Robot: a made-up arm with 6 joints.
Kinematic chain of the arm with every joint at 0, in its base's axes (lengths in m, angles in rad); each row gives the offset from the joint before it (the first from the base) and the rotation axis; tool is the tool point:
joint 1: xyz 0 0 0.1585 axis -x
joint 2: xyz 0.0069 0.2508 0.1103 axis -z
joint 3: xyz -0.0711 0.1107 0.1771 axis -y
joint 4: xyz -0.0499 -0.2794 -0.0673 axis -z
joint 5: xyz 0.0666 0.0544 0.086 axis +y
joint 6: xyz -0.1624 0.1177 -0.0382 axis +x
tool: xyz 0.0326 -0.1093 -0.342
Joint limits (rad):
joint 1: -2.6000..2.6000
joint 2: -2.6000..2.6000
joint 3: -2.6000..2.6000
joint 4: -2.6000..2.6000
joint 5: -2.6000..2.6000
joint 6: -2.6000..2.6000
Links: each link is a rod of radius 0.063 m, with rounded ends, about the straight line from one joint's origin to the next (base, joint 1, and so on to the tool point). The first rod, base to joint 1, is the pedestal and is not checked.
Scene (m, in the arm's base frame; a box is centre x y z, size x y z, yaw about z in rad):
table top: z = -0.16
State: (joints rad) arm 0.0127 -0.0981 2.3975 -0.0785 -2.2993 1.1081
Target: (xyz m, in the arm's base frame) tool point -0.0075 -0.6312 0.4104
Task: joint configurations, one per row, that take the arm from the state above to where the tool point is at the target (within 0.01 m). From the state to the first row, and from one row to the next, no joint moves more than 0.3 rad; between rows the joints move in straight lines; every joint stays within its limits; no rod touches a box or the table.
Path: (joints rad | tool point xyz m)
1: -0.1814 -0.2901 2.3493 0.1614 -2.2399 0.9967 | -0.4565 0.1881 0.6971
2: -0.3755 -0.4822 2.3010 0.4013 -2.1806 0.8853 | -0.4126 -0.1750 0.7060
3: -0.5696 -0.6742 2.2528 0.6412 -2.1212 0.7740 | -0.2510 -0.4733 0.5880
4: -0.7637 -0.8663 2.2046 0.8811 -2.0619 0.6626 | -0.0075 -0.6312 0.4104

